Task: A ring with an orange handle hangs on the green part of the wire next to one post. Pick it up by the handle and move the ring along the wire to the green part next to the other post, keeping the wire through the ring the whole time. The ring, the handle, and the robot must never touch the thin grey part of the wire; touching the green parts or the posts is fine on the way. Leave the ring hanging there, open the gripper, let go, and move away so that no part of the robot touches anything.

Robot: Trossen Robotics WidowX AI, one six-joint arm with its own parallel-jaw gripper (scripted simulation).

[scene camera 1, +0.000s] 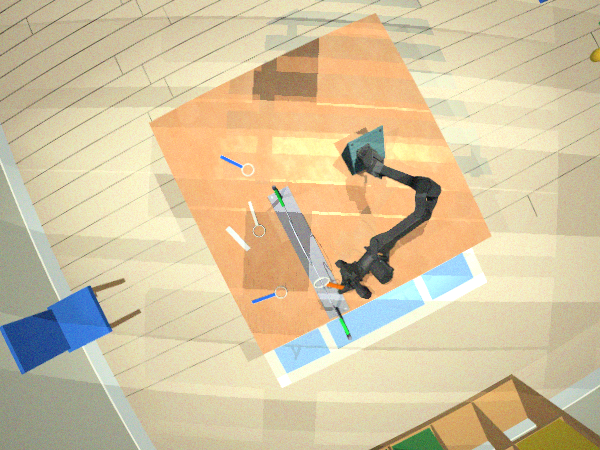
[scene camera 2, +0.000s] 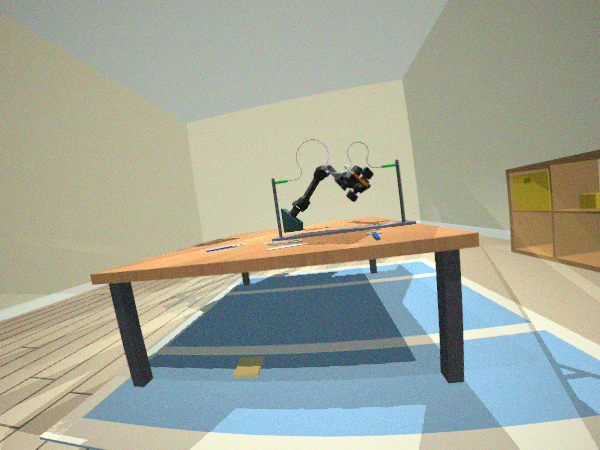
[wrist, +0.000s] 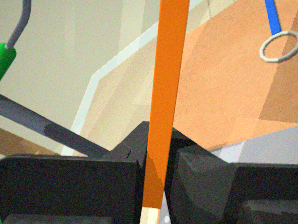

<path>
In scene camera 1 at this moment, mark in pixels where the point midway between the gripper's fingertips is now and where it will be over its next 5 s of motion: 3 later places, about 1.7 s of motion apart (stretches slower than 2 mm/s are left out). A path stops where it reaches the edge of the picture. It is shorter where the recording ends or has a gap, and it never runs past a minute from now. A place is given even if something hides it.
The gripper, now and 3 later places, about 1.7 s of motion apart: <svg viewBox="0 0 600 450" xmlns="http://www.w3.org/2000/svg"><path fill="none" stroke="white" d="M338 293L322 260L308 231L301 217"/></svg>
</path>
